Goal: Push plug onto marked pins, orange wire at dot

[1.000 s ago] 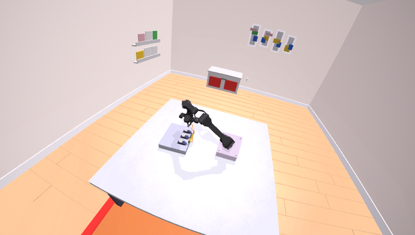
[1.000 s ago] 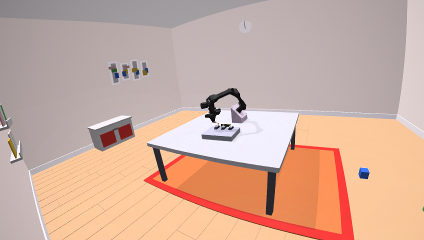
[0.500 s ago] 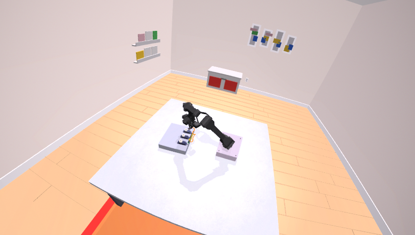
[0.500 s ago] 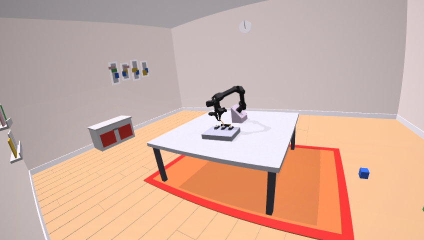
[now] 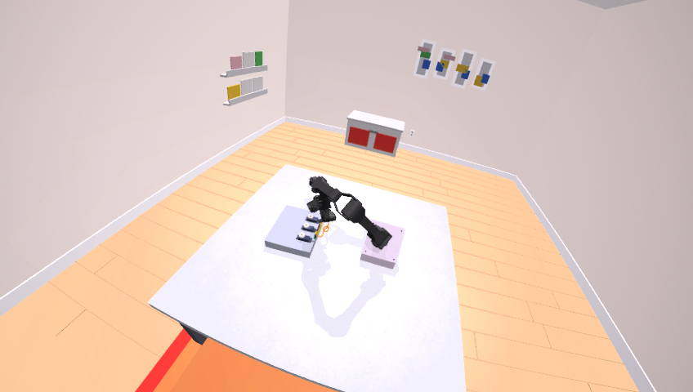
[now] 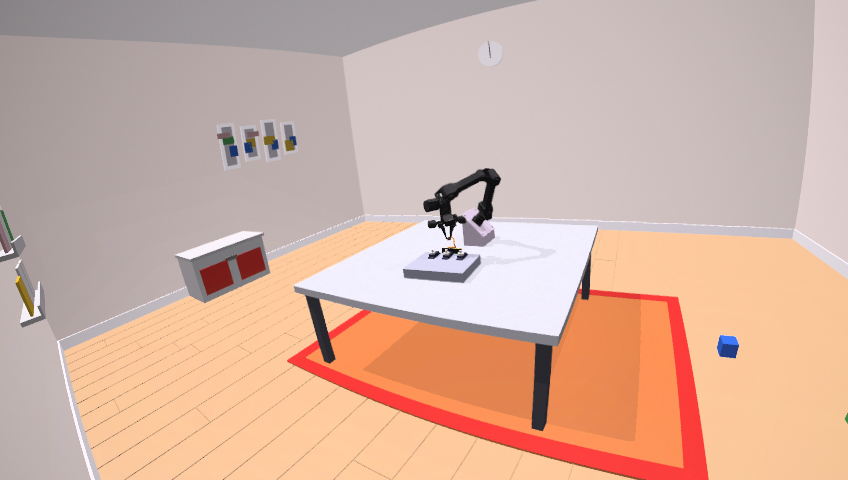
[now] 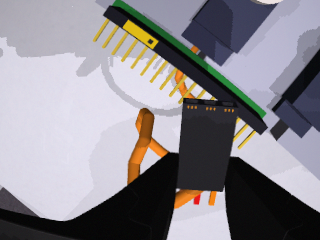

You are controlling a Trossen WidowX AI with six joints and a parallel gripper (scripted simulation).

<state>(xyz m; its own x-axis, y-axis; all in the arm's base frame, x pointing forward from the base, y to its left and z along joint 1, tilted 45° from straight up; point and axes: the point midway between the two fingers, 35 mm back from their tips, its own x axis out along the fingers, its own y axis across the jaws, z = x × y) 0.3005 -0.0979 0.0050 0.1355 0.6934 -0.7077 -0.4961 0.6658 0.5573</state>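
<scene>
Right now my gripper tip is 50 mm to the right of the yellow band, 50 mm above it and 20 mm short of it. From my gripper tip the other things lie so: dark dot 50 mm below, 40 mm to the left, 20 mm ahead; then green board 70 mm below, 20 mm to the left, 20 mm ahead; then grey printed holder 180 mm ahead, 100 mm below, 10 mm to the left.
</scene>
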